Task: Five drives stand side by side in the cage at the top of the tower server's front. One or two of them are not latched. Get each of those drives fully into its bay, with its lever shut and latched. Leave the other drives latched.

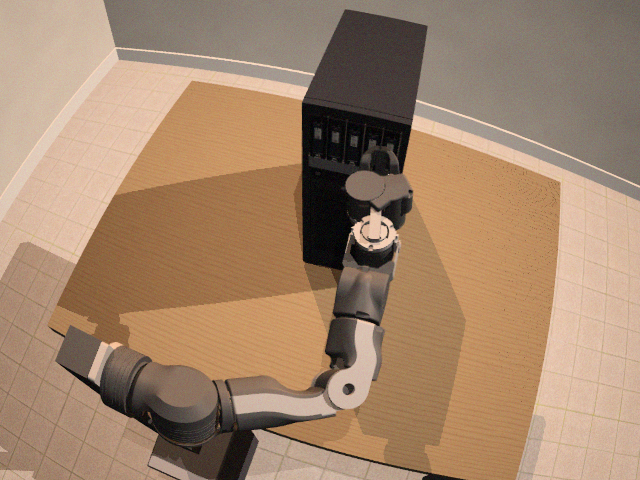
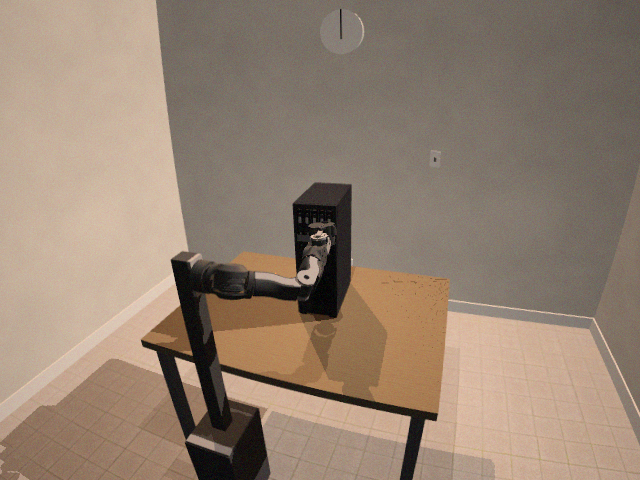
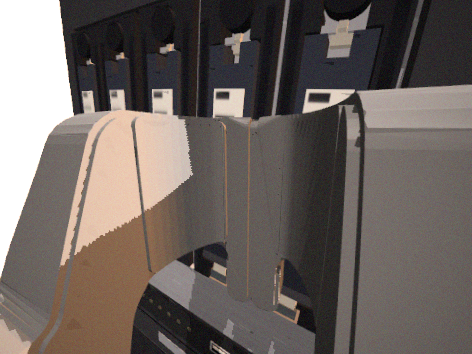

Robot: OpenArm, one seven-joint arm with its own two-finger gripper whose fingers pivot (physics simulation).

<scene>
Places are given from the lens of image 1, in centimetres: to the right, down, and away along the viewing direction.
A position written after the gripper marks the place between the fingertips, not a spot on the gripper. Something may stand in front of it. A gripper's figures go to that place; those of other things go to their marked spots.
gripper (image 1: 380,156): 10, -14, 87
black tower server (image 1: 370,71): 9, -29, 86
</scene>
